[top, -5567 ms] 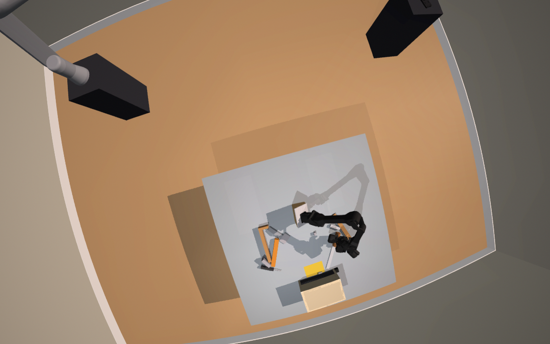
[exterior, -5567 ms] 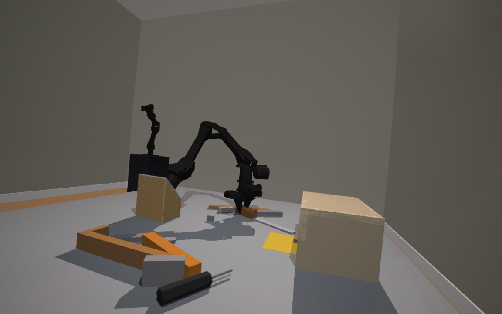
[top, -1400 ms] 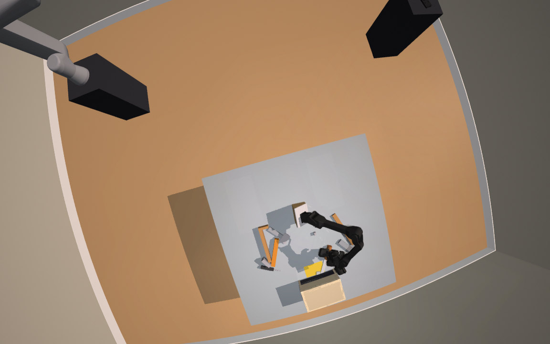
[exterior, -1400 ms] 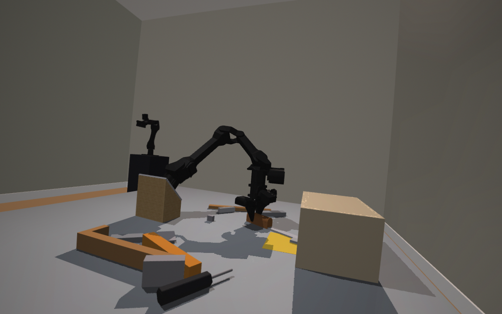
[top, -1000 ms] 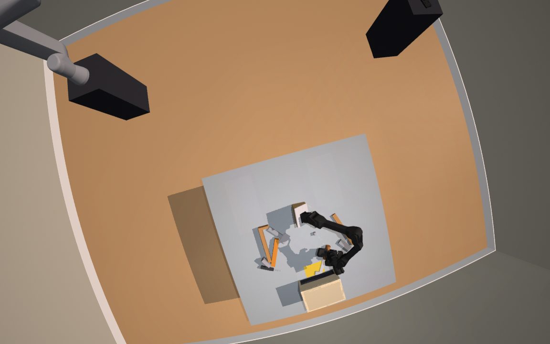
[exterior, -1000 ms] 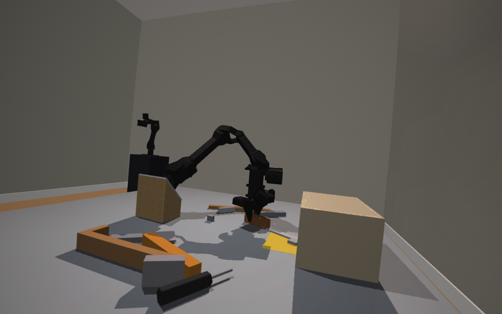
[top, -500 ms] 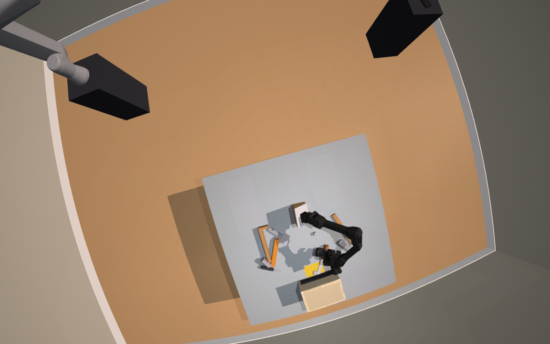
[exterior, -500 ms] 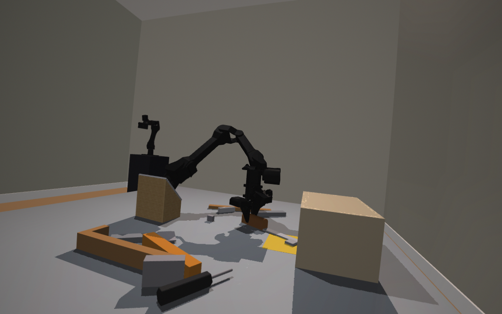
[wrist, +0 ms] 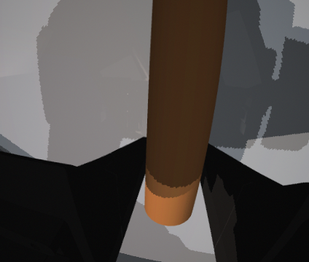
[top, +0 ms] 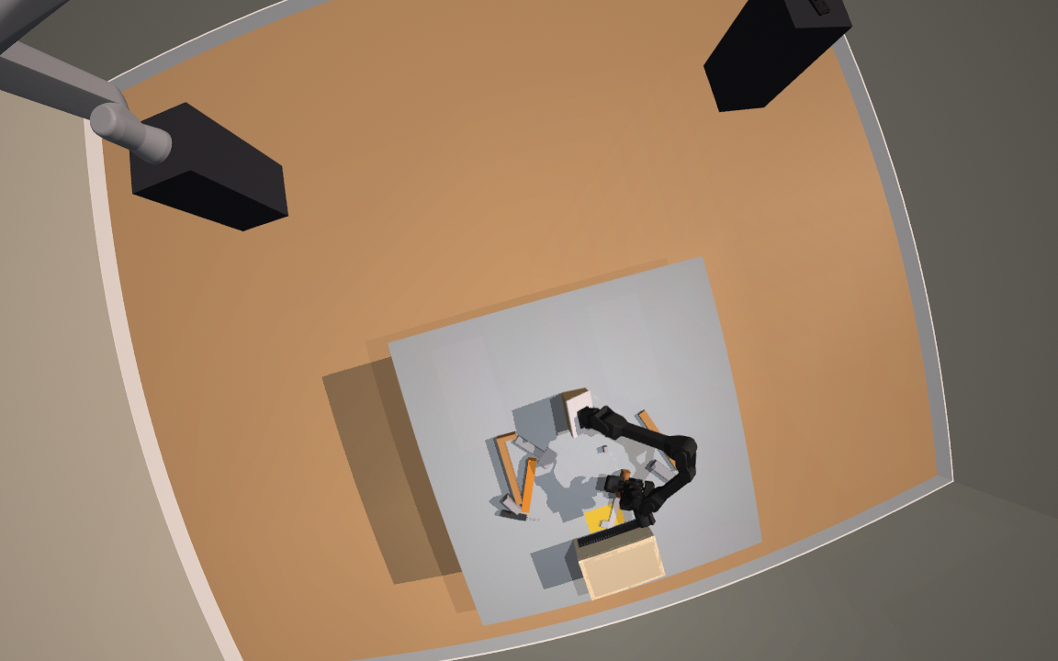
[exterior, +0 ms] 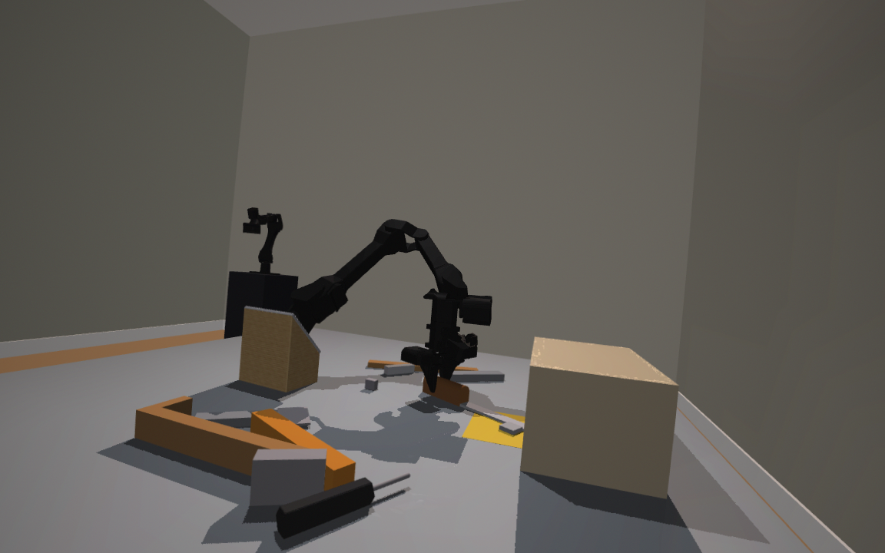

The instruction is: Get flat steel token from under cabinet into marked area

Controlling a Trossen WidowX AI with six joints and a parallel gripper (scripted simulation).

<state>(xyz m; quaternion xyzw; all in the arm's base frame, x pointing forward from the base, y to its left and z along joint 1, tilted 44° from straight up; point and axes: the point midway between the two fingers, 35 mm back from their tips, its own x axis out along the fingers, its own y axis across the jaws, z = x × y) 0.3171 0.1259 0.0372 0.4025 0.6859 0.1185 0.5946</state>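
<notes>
My gripper tip is 180 mm to the right of the orange stick and 110 mm past it. Round my gripper tip: grey bar: 180 mm to the left, 30 mm ahead; then grey cube: 140 mm behind, 50 mm to the right; then flat grey token: 180 mm ahead, 110 mm to the right.
</notes>
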